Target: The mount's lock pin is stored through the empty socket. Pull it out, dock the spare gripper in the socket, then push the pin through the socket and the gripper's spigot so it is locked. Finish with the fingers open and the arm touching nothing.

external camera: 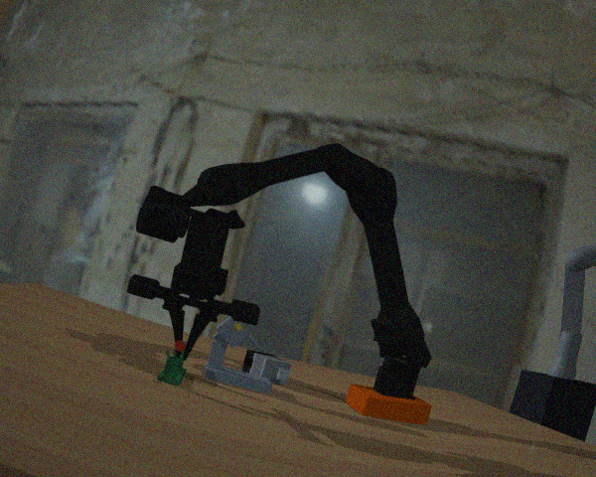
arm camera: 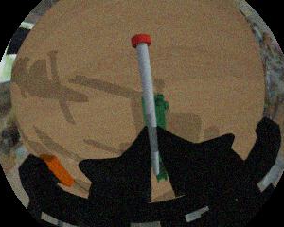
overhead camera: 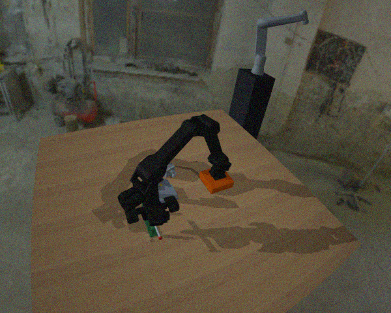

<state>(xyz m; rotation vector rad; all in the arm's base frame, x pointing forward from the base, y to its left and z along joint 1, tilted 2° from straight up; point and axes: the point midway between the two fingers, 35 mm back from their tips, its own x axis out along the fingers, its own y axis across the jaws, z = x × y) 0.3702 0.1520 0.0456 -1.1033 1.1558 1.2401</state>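
The green holder is 30 mm to the right of my gripper tip, 10 mm below it and 10 mm ahead of it. Also, from my gripper tip: spare gripper (280 mm to the right, 160 mm behind, 10 mm below); then socket (150 mm to the right, 80 mm behind, 20 mm above).
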